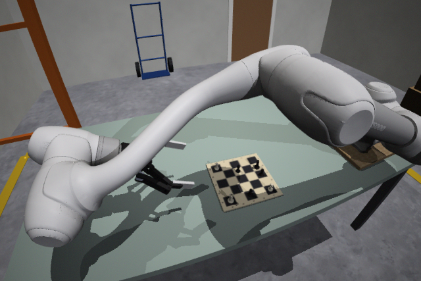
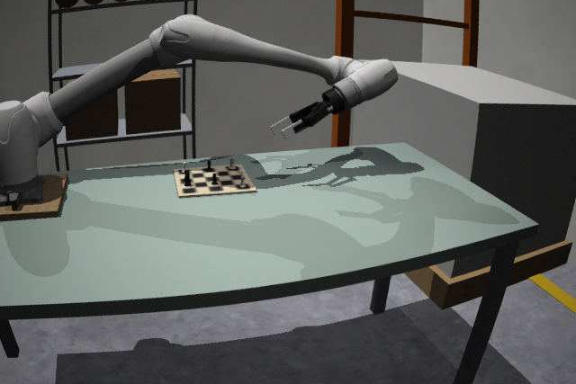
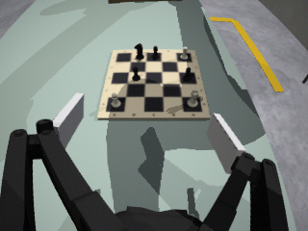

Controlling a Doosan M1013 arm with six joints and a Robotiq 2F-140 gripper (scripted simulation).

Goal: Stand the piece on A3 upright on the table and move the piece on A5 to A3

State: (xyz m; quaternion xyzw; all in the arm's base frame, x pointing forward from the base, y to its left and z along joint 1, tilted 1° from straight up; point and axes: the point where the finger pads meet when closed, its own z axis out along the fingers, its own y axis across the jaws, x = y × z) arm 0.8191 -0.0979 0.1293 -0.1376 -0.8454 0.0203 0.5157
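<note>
The chessboard is 20 cm behind my hand, 14 cm below it and 4 cm to the left of it.
</note>
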